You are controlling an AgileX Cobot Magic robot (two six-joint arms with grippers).
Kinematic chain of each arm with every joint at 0, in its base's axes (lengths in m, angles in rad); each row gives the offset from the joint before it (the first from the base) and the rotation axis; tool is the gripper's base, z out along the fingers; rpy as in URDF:
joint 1: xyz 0 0 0.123 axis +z
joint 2: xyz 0 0 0 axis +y
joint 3: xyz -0.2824 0 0.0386 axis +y
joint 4: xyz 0.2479 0 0.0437 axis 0.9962 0 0.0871
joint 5: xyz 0 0 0 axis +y
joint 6: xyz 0.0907 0 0.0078 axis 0.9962 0 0.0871
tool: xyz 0 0 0 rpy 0 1.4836 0
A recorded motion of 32 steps. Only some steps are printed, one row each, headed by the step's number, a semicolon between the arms.
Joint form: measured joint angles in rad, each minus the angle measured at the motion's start. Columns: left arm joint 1, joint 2, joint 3, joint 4, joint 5, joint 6; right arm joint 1, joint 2, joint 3, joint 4, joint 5, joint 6.
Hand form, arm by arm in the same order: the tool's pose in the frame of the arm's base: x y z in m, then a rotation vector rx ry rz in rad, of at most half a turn. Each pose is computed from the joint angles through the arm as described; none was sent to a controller.
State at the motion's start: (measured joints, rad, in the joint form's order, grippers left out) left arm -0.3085 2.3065 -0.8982 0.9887 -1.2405 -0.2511; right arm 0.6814 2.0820 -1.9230 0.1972 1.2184 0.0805
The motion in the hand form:
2: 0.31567 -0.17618 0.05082 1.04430 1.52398 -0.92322; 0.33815 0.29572 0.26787 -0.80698 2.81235 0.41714
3: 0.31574 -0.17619 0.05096 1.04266 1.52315 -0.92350; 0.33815 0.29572 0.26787 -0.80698 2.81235 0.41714
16: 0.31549 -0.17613 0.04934 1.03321 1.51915 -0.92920; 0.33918 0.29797 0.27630 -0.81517 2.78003 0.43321
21: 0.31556 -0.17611 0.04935 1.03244 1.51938 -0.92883; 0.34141 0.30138 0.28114 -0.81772 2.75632 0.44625
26: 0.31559 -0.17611 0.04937 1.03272 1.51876 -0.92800; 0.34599 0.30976 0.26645 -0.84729 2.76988 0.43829
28: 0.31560 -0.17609 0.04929 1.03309 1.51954 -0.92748; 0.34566 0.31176 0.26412 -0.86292 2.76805 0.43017
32: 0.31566 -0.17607 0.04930 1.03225 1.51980 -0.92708; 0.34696 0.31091 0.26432 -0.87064 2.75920 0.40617
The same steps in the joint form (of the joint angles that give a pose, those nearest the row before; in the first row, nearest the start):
2: 0.0000 0.0052 0.0000 -0.0020 -0.0088 0.0023; 0.0000 0.0013 0.0000 -0.0007 0.0000 0.0000
3: 0.0000 0.0052 0.0000 -0.0031 -0.0101 0.0023; 0.0000 0.0013 0.0000 -0.0007 0.0000 0.0000
16: 0.0000 0.0132 0.0000 -0.0088 -0.0230 0.0058; 0.0019 0.0013 -0.0303 0.0020 0.0013 -0.0072
21: 0.0000 0.0132 0.0000 -0.0095 -0.0230 0.0058; 0.0042 0.0116 -0.0643 0.0041 0.0023 -0.0093
26: 0.0000 0.0132 0.0000 -0.0099 -0.0231 0.0068; 0.0116 0.0592 -0.0899 0.0060 0.0023 -0.0213
28: 0.0000 0.0132 0.0000 -0.0099 -0.0222 0.0068; 0.0162 0.0657 -0.0926 0.0015 0.0023 -0.0269
32: 0.0000 0.0132 0.0000 -0.0108 -0.0222 0.0068; 0.0162 0.0669 -0.0964 -0.0165 0.0023 -0.0299

